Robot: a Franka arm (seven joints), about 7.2 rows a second.
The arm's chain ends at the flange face. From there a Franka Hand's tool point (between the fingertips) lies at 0.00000 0.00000 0.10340 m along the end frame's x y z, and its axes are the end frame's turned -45 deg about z.
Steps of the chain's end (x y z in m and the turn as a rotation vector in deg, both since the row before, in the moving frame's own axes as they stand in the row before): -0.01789, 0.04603, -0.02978, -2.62, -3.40, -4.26; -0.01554, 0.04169, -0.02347, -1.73, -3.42, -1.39; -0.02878, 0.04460, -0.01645, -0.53, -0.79, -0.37; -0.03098, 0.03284, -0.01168, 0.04, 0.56, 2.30; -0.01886, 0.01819, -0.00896, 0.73, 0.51, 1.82
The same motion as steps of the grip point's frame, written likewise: -0.05290, 0.01919, -0.03007, 0.55, -4.26, -4.26; -0.04706, 0.01642, -0.02370, 1.20, -3.64, -1.39; -0.05357, 0.01086, -0.01646, 0.18, -0.93, -0.37; -0.04438, 0.00199, -0.01168, -0.37, 0.42, 2.30; -0.02461, -0.00073, -0.00897, 0.16, 0.88, 1.82
